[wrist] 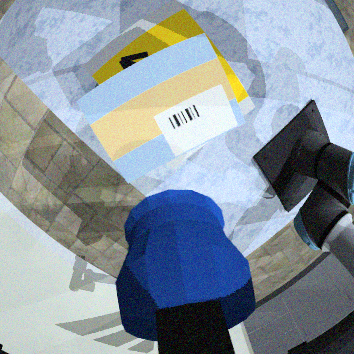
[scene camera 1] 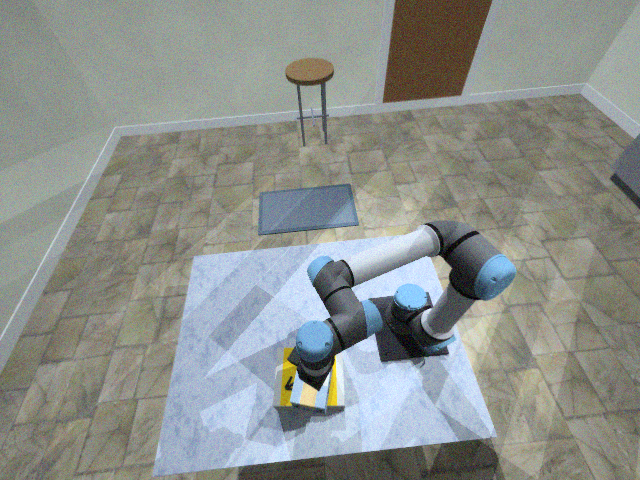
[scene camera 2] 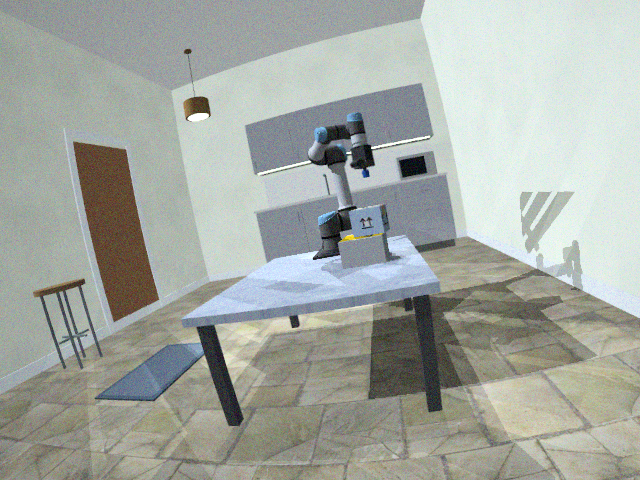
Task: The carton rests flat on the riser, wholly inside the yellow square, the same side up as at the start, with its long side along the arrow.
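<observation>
The carton (scene camera 1: 309,396) (scene camera 2: 366,222) (wrist: 145,112), pale blue with a tan band and a barcode label, sits upright on the grey riser (scene camera 2: 361,253), its two printed arrows pointing up. It is turned a little against the yellow square (scene camera 1: 337,384) (scene camera 2: 348,237) (wrist: 185,22) and covers much of it. Whether it overlaps the square's front border is unclear. The black arrow (scene camera 1: 288,383) (wrist: 132,60) is partly covered, so its line is hard to read. My blue suction cup (scene camera 2: 365,173) (wrist: 174,215) hangs above the carton, apart from it, open and holding nothing; the wrist hides it in scene camera 1.
The riser stands on the pale blue table (scene camera 1: 222,413) (scene camera 2: 289,294). The arm's dark base plate (scene camera 1: 387,351) (wrist: 280,165) is bolted beside it. A stool (scene camera 1: 309,70) (scene camera 2: 59,287) and a floor mat (scene camera 1: 307,209) (scene camera 2: 152,372) are beyond the table; kitchen cabinets (scene camera 2: 341,124) are behind the arm.
</observation>
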